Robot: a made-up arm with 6 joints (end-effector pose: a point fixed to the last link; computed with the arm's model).
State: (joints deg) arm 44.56 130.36 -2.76 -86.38 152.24 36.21
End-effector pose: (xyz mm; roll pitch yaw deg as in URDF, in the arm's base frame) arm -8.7 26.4 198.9 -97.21 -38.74 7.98
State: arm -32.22 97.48 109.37 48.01 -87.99 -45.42
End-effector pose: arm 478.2 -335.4 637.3 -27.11 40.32 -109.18
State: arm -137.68 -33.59 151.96 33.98 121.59 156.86
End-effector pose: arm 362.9 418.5 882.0 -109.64 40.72 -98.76
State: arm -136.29 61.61 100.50 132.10 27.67 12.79
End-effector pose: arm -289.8 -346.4 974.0 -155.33 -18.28 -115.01
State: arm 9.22 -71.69 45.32 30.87 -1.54 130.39
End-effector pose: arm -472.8 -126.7 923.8 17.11 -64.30 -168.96
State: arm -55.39 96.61 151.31 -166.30 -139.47 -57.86
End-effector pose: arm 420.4 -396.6 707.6 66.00 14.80 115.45
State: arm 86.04 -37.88 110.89 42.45 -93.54 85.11
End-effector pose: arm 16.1 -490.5 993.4 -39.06 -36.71 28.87
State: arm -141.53 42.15 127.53 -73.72 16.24 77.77
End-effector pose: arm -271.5 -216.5 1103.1 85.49 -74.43 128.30
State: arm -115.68 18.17 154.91 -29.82 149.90 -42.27
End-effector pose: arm -32.1 105.4 1210.8 -18.47 65.47 -152.60
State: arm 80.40 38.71 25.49 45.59 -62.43 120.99
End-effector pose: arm 125.6 467.2 865.0 158.21 45.21 16.39
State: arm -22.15 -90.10 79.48 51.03 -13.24 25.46
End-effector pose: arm -622.6 212.0 584.6 100.79 -18.53 168.67
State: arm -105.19 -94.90 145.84 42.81 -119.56 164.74
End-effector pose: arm 115.7 511.3 312.0 -14.46 -47.93 136.71
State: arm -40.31 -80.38 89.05 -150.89 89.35 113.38
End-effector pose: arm -443.8 522.4 731.1 136.66 -59.42 -113.27
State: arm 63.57 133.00 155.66 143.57 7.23 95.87
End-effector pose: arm 163.5 460.4 440.9 119.05 -16.78 68.05
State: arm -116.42 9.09 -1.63 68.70 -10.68 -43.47
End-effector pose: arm -161.1 -211.0 987.9 -27.47 14.41 -126.69
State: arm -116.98 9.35 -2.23 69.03 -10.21 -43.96
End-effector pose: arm -164.1 -211.3 984.2 -27.35 15.05 -126.85
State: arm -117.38 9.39 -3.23 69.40 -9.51 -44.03
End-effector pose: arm -165.8 -210.9 979.9 -27.65 15.80 -126.63
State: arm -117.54 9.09 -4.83 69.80 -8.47 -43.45
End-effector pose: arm -165.6 -209.3 975.0 -28.54 16.70 -125.84
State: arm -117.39 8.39 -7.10 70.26 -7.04 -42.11
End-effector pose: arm -162.7 -206.3 969.4 -30.14 17.76 -124.35
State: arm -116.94 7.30 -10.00 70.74 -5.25 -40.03
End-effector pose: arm -157.5 -201.8 963.1 -32.34 18.96 -122.18
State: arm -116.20 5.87 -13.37 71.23 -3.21 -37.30
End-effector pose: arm -150.0 -195.8 956.3 -35.02 20.24 -119.44
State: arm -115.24 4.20 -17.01 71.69 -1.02 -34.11
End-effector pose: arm -141.1 -188.6 949.2 -37.96 21.53 -116.28
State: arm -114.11 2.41 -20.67 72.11 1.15 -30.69
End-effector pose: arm -131.3 -180.5 942.2 -40.96 22.72 -112.92
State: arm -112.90 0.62 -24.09 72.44 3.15 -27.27
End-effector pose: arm -121.6 -172.1 935.7 -43.82 23.72 -109.62
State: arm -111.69 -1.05 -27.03 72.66 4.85 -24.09
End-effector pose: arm -112.7 -164.1 930.3 -46.40 24.45 -106.60
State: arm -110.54 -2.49 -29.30 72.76 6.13 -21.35
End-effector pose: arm -105.1 -157.1 926.4 -48.60 24.85 -104.09
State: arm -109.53 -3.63 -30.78 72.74 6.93 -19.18
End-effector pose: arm -99.1 -151.7 924.5 -50.35 24.91 -102.23
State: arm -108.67 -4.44 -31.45 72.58 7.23 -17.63
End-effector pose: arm -94.7 -148.2 924.6 -51.64 24.64 -101.08
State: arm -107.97 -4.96 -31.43 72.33 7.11 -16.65
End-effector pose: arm -91.8 -146.3 926.4 -52.50 24.12 -100.55
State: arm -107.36 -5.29 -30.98 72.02 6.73 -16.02
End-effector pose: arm -89.6 -145.6 929.4 -53.09 23.45 -100.38
